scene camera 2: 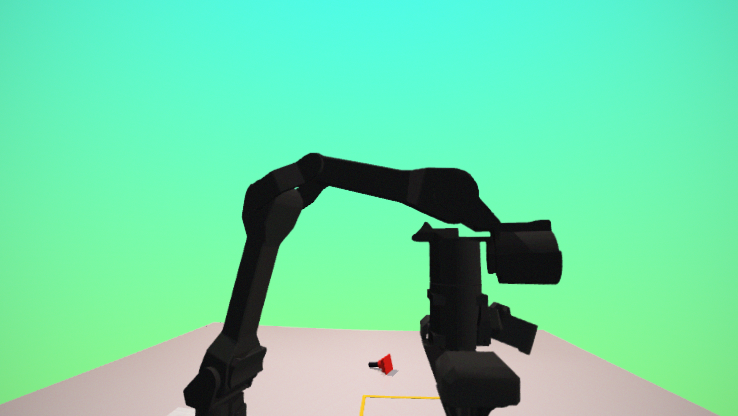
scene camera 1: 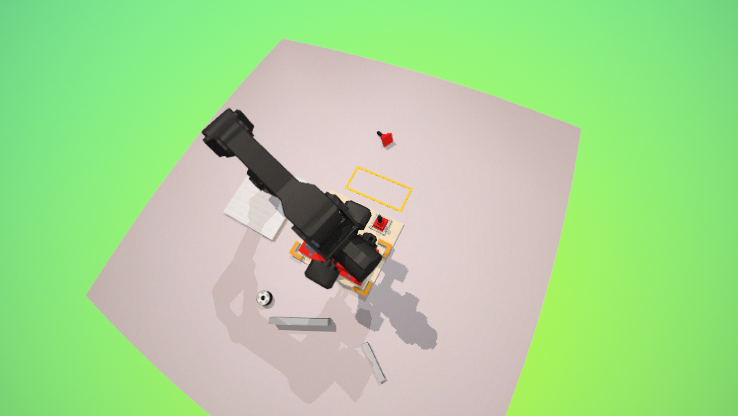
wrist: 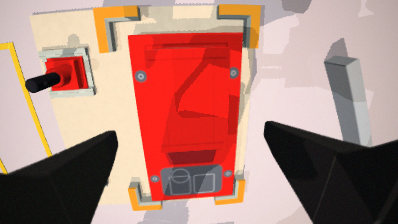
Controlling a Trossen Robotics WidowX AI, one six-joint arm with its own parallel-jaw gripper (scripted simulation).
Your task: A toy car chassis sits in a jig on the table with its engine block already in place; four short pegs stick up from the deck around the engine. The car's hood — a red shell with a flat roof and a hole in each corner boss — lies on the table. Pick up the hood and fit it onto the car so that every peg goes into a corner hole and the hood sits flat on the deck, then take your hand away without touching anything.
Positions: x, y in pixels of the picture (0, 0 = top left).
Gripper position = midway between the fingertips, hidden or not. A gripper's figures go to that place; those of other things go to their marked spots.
My gripper (wrist: 192, 133): 11 cm from the lens. A red hood (wrist: 188, 87) is 16 cm from the lens.
